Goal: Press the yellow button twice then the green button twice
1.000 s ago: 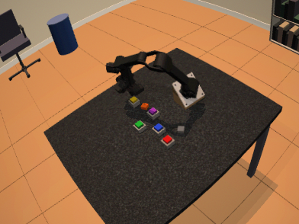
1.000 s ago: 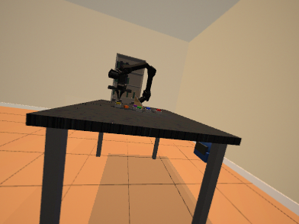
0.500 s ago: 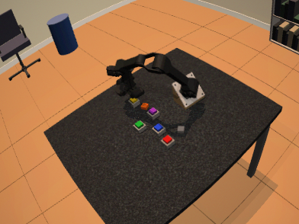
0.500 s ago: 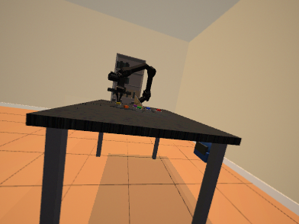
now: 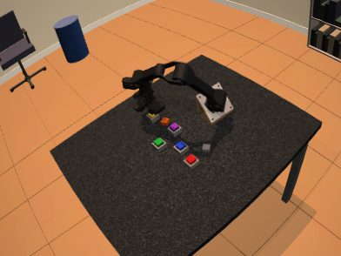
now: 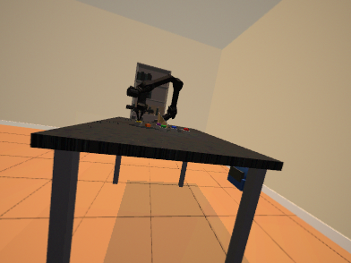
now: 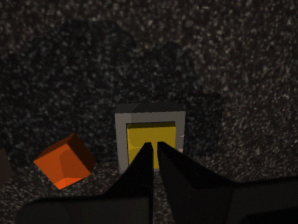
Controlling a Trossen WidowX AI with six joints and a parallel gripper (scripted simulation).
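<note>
My gripper tip is now 1 cm above the yellow button. Also, from my gripper tip: orange block: 7 cm to the left, 2 cm below, 1 cm behind; purple button: 15 cm to the left; green button: 16 cm to the left, 11 cm ahead.
</note>
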